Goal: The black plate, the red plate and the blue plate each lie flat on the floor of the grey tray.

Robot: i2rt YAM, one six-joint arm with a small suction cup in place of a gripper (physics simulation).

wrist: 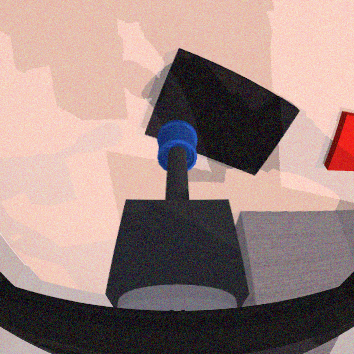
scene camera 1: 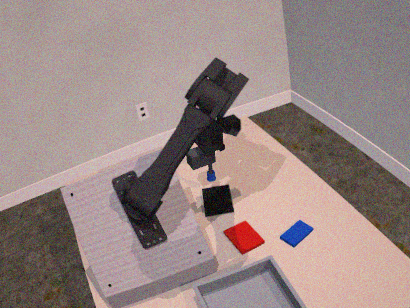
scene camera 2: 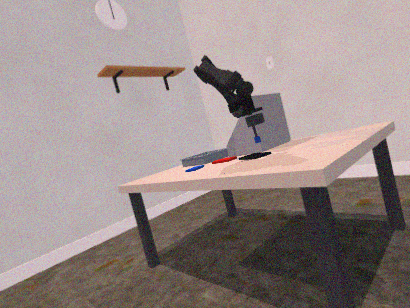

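Where they show: end effector, tool point: [wrist: 176, 137] [scene camera 1: 211, 178] [scene camera 2: 258, 142]; arm's base, origin of the base link: [scene camera 1: 138, 210].
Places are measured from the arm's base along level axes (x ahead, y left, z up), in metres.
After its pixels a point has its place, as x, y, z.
My suction cup [scene camera 1: 211, 176] [scene camera 2: 257, 139] [wrist: 177, 145] is blue and holds no plate, so the gripper is open. It hangs above the table near the black plate, with a gap under it in scene camera 2. The black plate [scene camera 1: 218, 201] @[0.267, 0.114, -0.190] [scene camera 2: 255, 156] @[0.329, 0.170, -0.190] [wrist: 225, 112] @[0.278, 0.126, -0.190] lies flat on the table; in the wrist view the cup overlaps its near-left edge. The red plate [scene camera 1: 244, 237] @[0.251, -0.077, -0.190] [scene camera 2: 224, 160] @[0.288, -0.040, -0.192] [wrist: 344, 145] @[0.252, -0.029, -0.189] lies flat between the black plate and the tray. The blue plate [scene camera 1: 297, 233] @[0.385, -0.164, -0.190] [scene camera 2: 195, 169] @[0.419, -0.122, -0.195] lies flat beside the red one. The grey tray [scene camera 1: 235, 274] @[0.149, -0.208, -0.158] [scene camera 2: 205, 158] @[0.237, -0.217, -0.170] stands on the table, partly cut off in scene camera 1.
The arm's base stands on a grey block [scene camera 1: 150, 280] @[-0.056, -0.130, -0.130] [scene camera 2: 272, 117] @[-0.040, 0.094, -0.041] [wrist: 300, 255] @[0.131, 0.016, -0.123], whose side is close to the black and red plates. The wooden table [scene camera 1: 350, 265] @[0.437, -0.369, -0.201] [scene camera 2: 225, 182] @[0.628, 0.232, -0.218] carries everything. A wooden shelf [scene camera 2: 142, 71] is fixed to the wall behind.
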